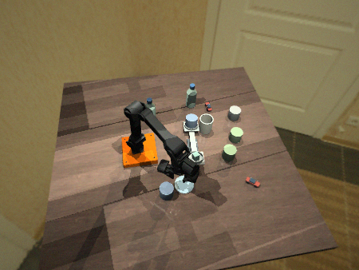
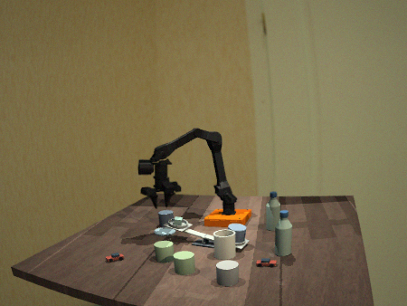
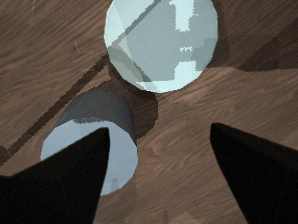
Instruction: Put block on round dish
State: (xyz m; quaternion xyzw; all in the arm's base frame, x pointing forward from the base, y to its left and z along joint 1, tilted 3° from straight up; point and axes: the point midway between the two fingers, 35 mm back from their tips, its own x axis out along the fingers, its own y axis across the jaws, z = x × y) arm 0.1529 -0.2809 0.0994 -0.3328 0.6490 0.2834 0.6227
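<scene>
The pale green block lies 130 mm ahead of my gripper tip, 120 mm to the left of it and 20 mm below it. Also, from my gripper tip: blue-grey cup (70 mm behind, 20 mm to the right, 70 mm below); pale blue round dish (40 mm ahead, 20 mm to the left, 100 mm below); balance beam (160 mm ahead, 240 mm to the left, 70 mm below).
</scene>
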